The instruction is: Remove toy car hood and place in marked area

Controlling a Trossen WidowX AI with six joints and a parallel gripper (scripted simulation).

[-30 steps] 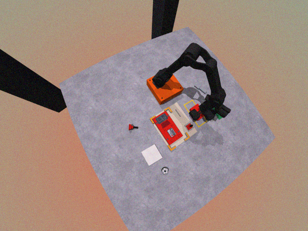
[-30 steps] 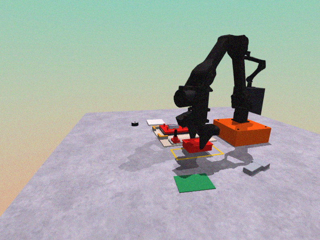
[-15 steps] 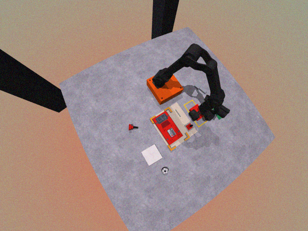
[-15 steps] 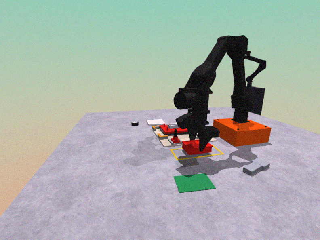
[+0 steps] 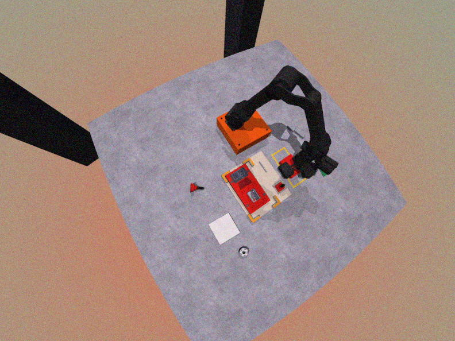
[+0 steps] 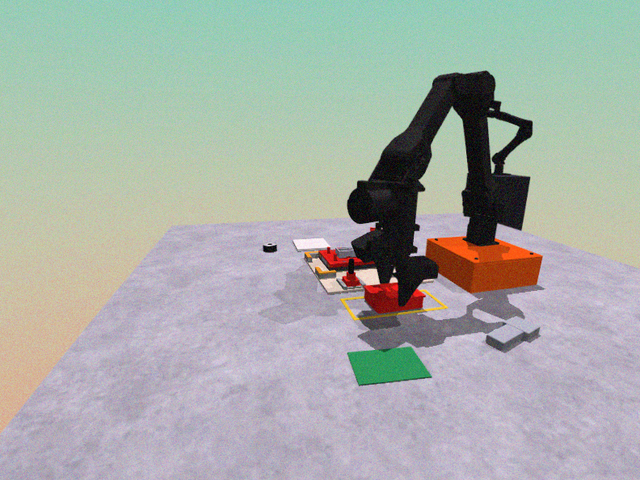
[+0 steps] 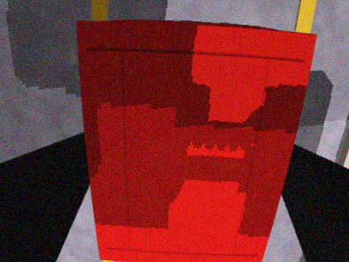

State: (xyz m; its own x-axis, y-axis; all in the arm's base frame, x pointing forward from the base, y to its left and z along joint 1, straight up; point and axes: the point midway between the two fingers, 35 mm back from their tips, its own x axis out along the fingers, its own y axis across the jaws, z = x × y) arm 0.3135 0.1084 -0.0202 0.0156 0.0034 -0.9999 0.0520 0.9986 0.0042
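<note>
The hood lies 1 cm above my gripper tip. Also, from my gripper tip: green square (16 cm to the left, 10 cm ahead, 1 cm below); then white square (42 cm to the right, 4 cm ahead, 1 cm below).
</note>
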